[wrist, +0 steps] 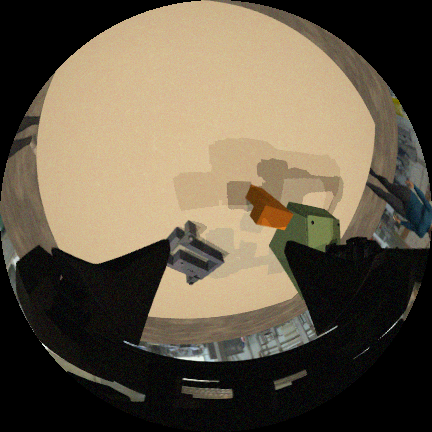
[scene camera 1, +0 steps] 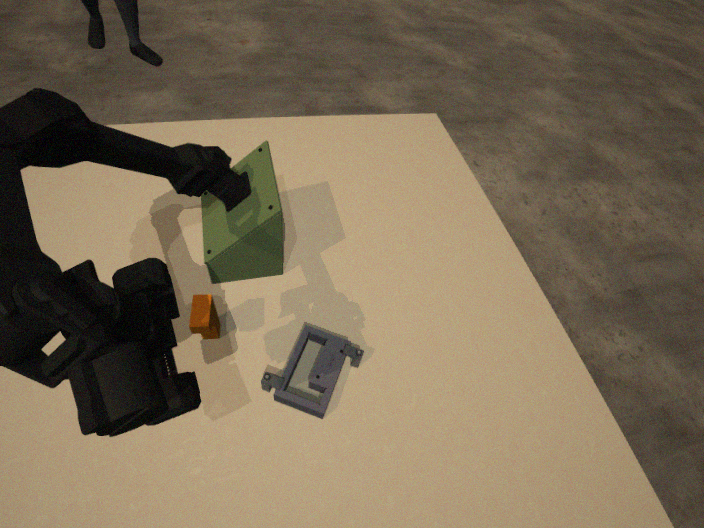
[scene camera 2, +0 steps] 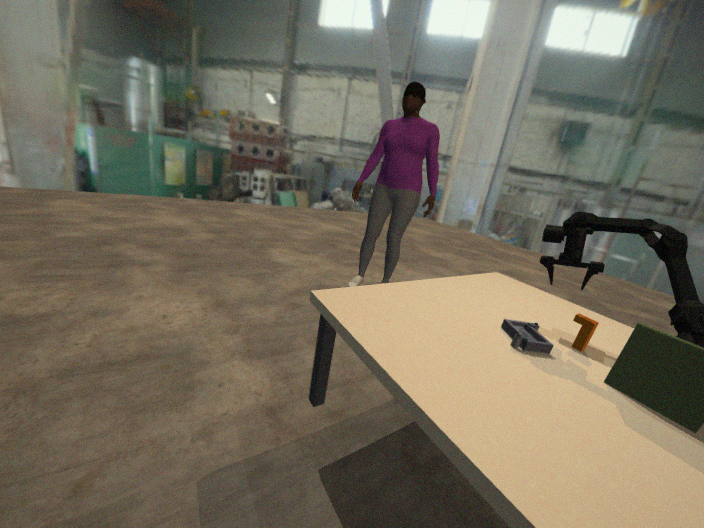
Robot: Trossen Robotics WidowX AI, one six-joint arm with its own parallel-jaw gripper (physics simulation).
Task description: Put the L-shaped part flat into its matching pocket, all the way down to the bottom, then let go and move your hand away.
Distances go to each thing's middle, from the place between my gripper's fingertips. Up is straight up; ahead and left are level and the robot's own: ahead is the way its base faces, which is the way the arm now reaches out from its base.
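You'd find my gripper 10 cm past the orange L-shaped part (scene camera 1: 204, 319), 2 cm to the right of it and 13 cm above it. There's a grey pocket fixture (scene camera 1: 308, 381) too, and from my hand that fixture is 1 cm ahead, 19 cm to the left and 16 cm below.
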